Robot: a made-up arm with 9 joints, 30 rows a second.
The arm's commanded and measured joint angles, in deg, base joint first. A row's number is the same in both.
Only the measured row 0 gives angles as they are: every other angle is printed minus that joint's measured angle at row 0.
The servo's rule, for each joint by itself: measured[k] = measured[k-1] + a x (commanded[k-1-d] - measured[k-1]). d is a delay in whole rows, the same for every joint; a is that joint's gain. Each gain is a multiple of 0.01, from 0.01 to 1. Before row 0 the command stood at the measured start. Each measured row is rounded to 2 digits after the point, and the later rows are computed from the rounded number. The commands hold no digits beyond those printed.
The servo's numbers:
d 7
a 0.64 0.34 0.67 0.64 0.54 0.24 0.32 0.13 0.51
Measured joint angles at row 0:
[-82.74 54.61 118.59 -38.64 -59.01 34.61 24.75 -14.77 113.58]
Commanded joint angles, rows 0 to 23:
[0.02 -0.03 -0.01 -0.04 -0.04 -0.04 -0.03 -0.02 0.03]
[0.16 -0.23 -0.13 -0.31 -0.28 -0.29 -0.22 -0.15 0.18]
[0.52 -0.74 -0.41 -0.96 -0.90 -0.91 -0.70 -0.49 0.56]
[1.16 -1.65 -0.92 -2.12 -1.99 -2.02 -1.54 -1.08 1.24]
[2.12 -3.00 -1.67 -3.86 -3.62 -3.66 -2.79 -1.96 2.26]
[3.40 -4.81 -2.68 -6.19 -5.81 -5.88 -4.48 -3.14 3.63]
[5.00 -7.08 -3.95 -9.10 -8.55 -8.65 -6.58 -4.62 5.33]
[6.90 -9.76 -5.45 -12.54 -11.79 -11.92 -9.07 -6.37 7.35]
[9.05 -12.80 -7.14 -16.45 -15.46 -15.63 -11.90 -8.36 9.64]
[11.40 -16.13 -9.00 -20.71 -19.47 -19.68 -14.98 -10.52 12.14]
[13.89 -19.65 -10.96 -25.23 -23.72 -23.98 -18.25 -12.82 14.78]
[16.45 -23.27 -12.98 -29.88 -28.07 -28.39 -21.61 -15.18 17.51]
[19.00 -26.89 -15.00 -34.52 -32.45 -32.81 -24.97 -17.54 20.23]
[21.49 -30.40 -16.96 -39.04 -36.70 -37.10 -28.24 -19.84 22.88]
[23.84 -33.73 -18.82 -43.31 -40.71 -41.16 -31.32 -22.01 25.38]
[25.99 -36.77 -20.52 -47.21 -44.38 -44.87 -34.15 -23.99 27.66]
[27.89 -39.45 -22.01 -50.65 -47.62 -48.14 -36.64 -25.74 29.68]
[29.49 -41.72 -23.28 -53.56 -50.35 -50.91 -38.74 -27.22 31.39]
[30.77 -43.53 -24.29 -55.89 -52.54 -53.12 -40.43 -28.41 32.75]
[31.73 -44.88 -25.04 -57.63 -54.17 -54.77 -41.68 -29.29 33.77]
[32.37 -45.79 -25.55 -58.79 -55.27 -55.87 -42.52 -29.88 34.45]
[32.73 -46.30 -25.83 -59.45 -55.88 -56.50 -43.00 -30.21 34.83]
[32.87 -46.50 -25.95 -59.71 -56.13 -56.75 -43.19 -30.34 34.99]
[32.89 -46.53 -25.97 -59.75 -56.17 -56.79 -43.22 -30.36 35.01]
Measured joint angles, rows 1 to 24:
[0.00 0.00 0.00 0.00 0.00 0.00 0.00 0.00 0.00]
[0.00 0.00 0.00 0.00 0.00 0.00 0.00 0.00 0.00]
[0.00 0.00 0.00 0.00 0.00 0.00 0.00 0.00 0.00]
[0.00 0.00 0.00 0.00 0.00 0.00 0.00 0.00 0.00]
[0.00 0.00 0.00 0.00 0.00 0.00 0.00 0.00 0.00]
[0.00 0.00 0.00 0.00 0.00 0.00 0.00 0.00 0.00]
[0.00 0.00 0.00 0.00 0.00 0.00 0.00 0.00 0.00]
[0.01 -0.01 -0.01 -0.03 -0.02 -0.01 -0.01 0.00 0.02]
[0.11 -0.08 -0.09 -0.21 -0.16 -0.08 -0.08 -0.02 0.10]
[0.37 -0.30 -0.30 -0.69 -0.56 -0.28 -0.28 -0.08 0.33]
[0.88 -0.76 -0.72 -1.61 -1.33 -0.70 -0.68 -0.21 0.79]
[1.67 -1.52 -1.36 -3.05 -2.57 -1.41 -1.36 -0.44 1.54]
[2.78 -2.64 -2.24 -5.06 -4.32 -2.48 -2.36 -0.79 2.61]
[4.20 -4.15 -3.39 -7.65 -6.60 -3.96 -3.71 -1.29 4.00]
[5.93 -6.06 -4.77 -10.78 -9.40 -5.87 -5.43 -1.95 5.71]
[7.93 -8.35 -6.36 -14.41 -12.67 -8.21 -7.50 -2.78 7.71]
[10.15 -11.00 -8.13 -18.44 -16.34 -10.96 -9.89 -3.79 9.97]
[12.54 -13.94 -10.03 -22.79 -20.33 -14.08 -12.57 -4.96 12.42]
[15.04 -17.11 -12.01 -27.33 -24.51 -17.51 -15.46 -6.29 15.02]
[17.57 -20.44 -14.01 -31.93 -28.80 -21.18 -18.50 -7.75 17.68]
[20.08 -23.83 -15.99 -36.48 -33.07 -25.00 -21.62 -9.32 20.33]
[22.49 -27.20 -17.89 -40.85 -37.20 -28.88 -24.72 -10.97 22.91]
[24.73 -30.45 -19.65 -44.92 -41.08 -32.72 -27.74 -12.66 25.33]
[26.75 -33.51 -21.23 -48.59 -44.61 -36.42 -30.59 -14.36 27.55]

